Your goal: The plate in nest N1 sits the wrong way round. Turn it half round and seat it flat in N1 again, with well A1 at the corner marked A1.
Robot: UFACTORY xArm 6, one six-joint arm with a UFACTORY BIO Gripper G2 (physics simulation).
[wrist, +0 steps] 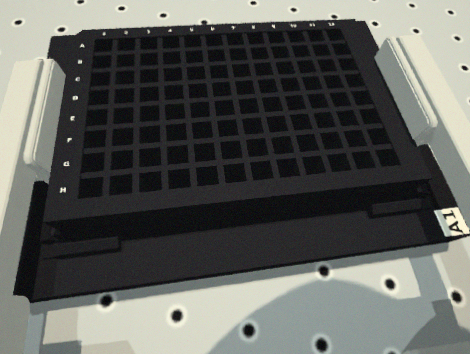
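Observation:
The black plate (pixel 225 107) fills the middle of the wrist view, its wells in rows A to H and columns 1 to 12. Its well A1 is at the upper left. My gripper (pixel 229 102) is shut on the plate, one pale finger pressed against each short side. The plate looks roughly level and raised a little above the black nest N1 (pixel 240 247), whose front floor and side walls show below it. The white A1 label (pixel 451 221) is at the nest's lower right corner, diagonally opposite the plate's well A1. The plate hides the rest of the nest.
A pale deck (pixel 220 305) with rows of dark holes lies around the nest. Grey shadows fall on it at the bottom of the view. The nest's front edge runs across below the plate, and its side walls stand close beneath the fingers.

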